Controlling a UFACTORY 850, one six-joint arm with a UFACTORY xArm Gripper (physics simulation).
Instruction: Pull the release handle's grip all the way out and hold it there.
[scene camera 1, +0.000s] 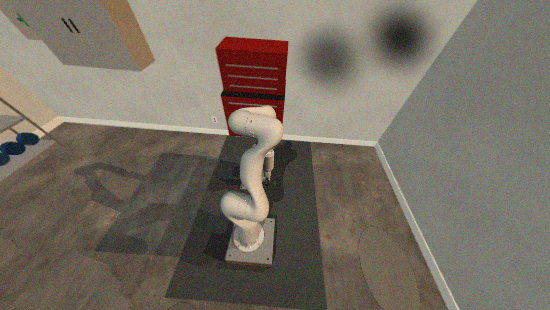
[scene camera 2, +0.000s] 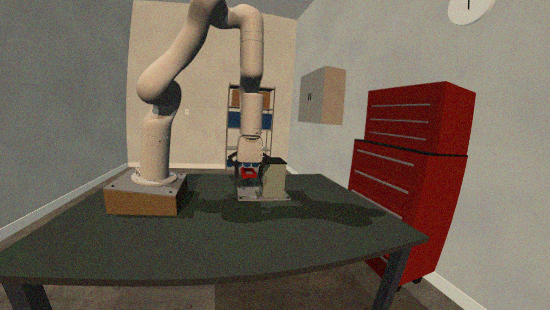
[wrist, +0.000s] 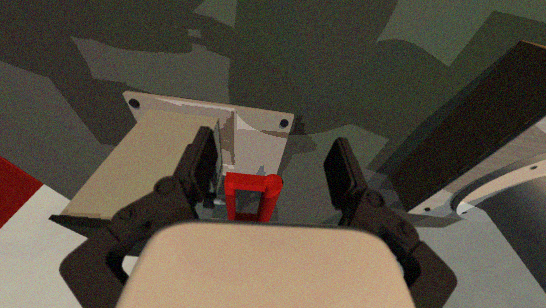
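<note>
The release handle's red grip (scene camera 2: 249, 176) (wrist: 250, 181) is a rectangular loop beside the open-looking side of a beige housing (scene camera 2: 274, 181) (wrist: 135, 155) with a dark top. The housing stands on a light base plate (scene camera 2: 247, 194) (wrist: 259, 150). My gripper (scene camera 2: 250, 179) (wrist: 273, 146) is open and points down over the handle. In the wrist view the grip shows between the spread fingers, nearer the left one, and the left finger is close to the housing's side. The lower part of the grip is hidden by the gripper body. How far out the grip stands is hard to tell.
The dark green table (scene camera 2: 215, 250) bears the handle unit and the arm's mounting block (scene camera 2: 142, 201) (wrist: 470, 95). A red tool cabinet (scene camera 1: 252, 57) (scene camera 2: 440, 200) stands beyond the table. A wall cabinet (scene camera 2: 334, 95) and a shelf rack are farther back.
</note>
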